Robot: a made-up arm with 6 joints.
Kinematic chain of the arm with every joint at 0, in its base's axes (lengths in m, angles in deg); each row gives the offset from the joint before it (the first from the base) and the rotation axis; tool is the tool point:
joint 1: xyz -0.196 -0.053 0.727 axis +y
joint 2: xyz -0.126 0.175 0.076 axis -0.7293 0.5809 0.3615
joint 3: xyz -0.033 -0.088 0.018 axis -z
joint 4: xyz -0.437 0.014 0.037 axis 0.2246 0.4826 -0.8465
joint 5: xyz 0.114 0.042 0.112 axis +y
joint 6: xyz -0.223 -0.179 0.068 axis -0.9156 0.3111 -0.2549
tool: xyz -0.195 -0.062 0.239
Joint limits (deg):
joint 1: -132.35..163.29
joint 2: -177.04..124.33
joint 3: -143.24..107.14
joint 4: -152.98..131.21
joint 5: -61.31..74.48
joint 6: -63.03..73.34
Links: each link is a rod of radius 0.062 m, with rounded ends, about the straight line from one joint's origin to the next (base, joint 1, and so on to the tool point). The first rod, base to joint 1, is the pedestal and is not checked.
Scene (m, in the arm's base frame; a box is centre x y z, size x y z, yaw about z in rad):
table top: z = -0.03
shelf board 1: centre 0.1 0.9 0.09 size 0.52 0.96 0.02 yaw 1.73
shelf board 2: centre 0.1 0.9 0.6 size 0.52 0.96 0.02 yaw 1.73
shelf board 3: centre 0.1 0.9 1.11 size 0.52 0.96 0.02 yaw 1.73
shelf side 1: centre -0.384 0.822 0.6 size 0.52 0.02 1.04 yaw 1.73
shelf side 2: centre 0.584 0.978 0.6 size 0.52 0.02 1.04 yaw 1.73
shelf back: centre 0.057 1.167 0.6 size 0.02 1 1.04 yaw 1.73
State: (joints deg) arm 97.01 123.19 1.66 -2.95 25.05 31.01
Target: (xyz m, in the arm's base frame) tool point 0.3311 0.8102 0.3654
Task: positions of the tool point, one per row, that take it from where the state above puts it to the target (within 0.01 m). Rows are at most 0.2 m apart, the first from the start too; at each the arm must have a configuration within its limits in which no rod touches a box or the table.
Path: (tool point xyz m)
1: 0.2031 0.8359 0.8158
2: 0.2126 0.7409 0.7979
3: 0.2475 0.6140 0.7883
4: 0.2877 0.4550 0.8120
5: 0.3502 0.4700 0.6922
6: 0.3902 0.4689 0.5436
7: 0.3893 0.4473 0.3654
8: 0.3876 0.5924 0.3669
9: 0.3700 0.7129 0.3688
10: 0.3312 0.8102 0.3654

